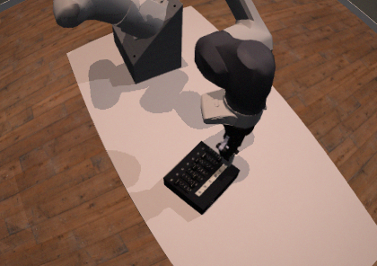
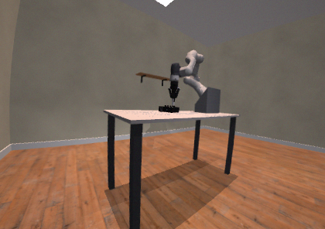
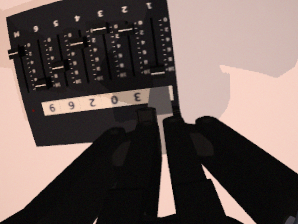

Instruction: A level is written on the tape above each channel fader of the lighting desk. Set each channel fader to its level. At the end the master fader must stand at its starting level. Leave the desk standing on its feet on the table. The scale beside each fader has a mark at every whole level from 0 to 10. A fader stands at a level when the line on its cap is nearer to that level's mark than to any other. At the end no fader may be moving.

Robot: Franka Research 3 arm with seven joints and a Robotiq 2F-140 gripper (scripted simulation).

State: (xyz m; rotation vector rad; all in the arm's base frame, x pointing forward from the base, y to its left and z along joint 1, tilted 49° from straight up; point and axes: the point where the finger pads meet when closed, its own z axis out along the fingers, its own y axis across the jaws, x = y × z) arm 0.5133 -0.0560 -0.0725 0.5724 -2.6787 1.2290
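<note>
Now: the master fader 1 cm behind my hand, 15 cm to the right of it and 4 cm below it.
</note>
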